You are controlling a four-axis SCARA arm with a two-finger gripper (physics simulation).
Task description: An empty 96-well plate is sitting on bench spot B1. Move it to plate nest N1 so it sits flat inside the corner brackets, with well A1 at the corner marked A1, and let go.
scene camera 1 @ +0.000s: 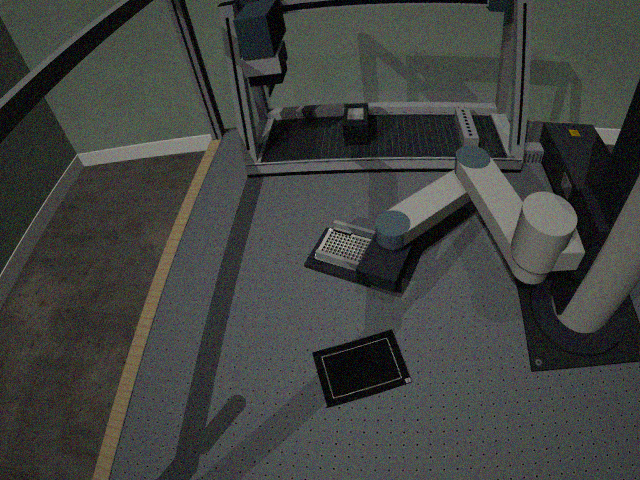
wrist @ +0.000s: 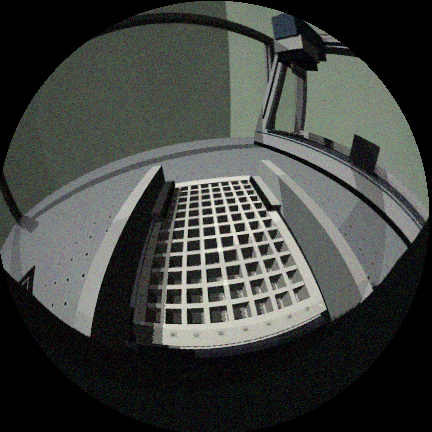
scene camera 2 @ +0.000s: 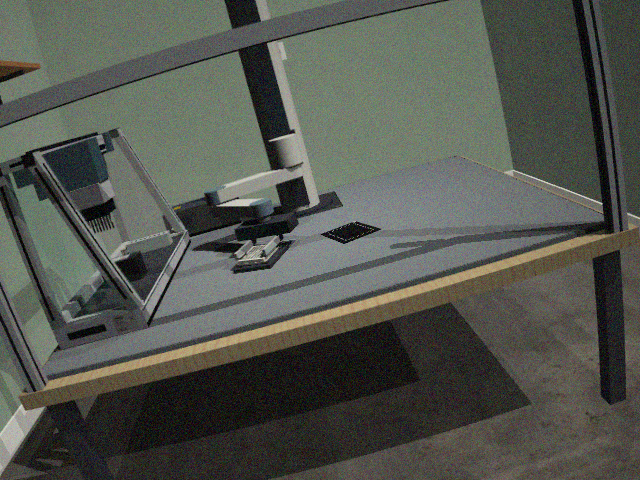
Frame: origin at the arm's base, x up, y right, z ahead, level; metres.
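Where they show: gripper, fingertip midpoint: (scene camera 1: 325,238) (wrist: 211,170) (scene camera 2: 249,255); arm's base, origin of the base link: (scene camera 1: 577,308) (scene camera 2: 302,211).
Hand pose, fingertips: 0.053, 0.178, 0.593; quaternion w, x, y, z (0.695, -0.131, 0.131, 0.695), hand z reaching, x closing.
Observation:
Each offset is from my fingertips to the top centre of the thing, as dx, dy, dz. "spot": to the spot under its first point.
The white 96-well plate {-0.009, -0.020, -0.048} (scene camera 1: 345,246) (scene camera 2: 256,251) (wrist: 220,250) is over the dark base of nest N1 {-0.022, -0.025, -0.047} (scene camera 1: 351,275) (scene camera 2: 258,267). My gripper (scene camera 1: 326,241) (scene camera 2: 250,255) (wrist: 211,170) is shut and low over the plate, with one finger along each long side. The finger pads are near the plate's edges in the wrist view; whether they touch it is unclear. The left finger shades the plate's left column. The row letters face me at the near end. The A1 mark and the corner brackets are hidden, so the seating cannot be told.
Bench spot B1 {spot: -0.038, -0.303, -0.093} (scene camera 1: 361,367) (scene camera 2: 351,232) is a black mat with a white outline, nearer the front in scene camera 1. A glass-sided enclosure {spot: -0.019, +0.272, -0.132} (scene camera 1: 382,166) (scene camera 2: 165,279) stands behind the nest. A dark box {spot: +0.075, +0.216, -0.677} (scene camera 1: 576,155) is beside the arm.

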